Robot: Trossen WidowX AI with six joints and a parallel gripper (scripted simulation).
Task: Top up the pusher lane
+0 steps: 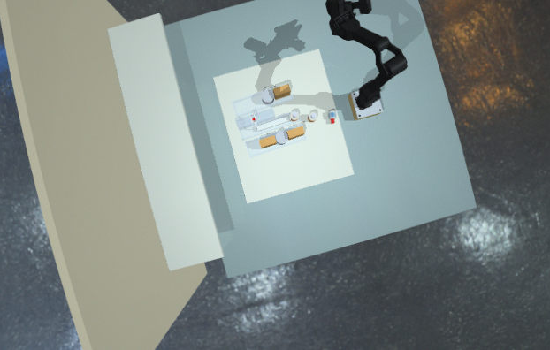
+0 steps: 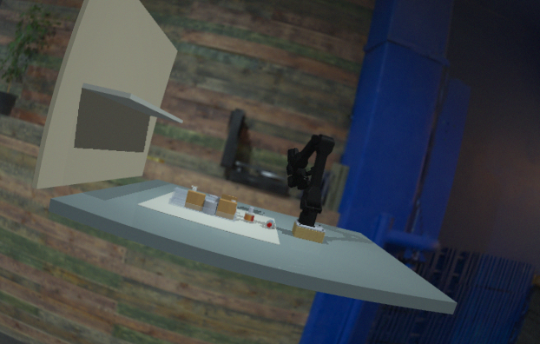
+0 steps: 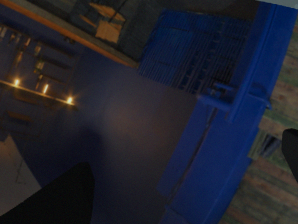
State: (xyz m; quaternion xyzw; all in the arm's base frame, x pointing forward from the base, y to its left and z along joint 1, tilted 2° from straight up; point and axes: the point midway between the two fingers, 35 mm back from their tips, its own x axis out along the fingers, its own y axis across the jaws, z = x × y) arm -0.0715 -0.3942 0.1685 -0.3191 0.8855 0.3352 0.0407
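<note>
My gripper tip is 410 mm to the right of the small jar, 260 mm short of it and 210 mm above it. Also, from my gripper tip: shelf 930 mm ahead, 280 mm to the left, 140 mm above; then red mark 600 mm ahead, 280 mm to the left, 160 mm below; then lane 570 mm ahead, 290 mm to the left, 210 mm below.
</note>
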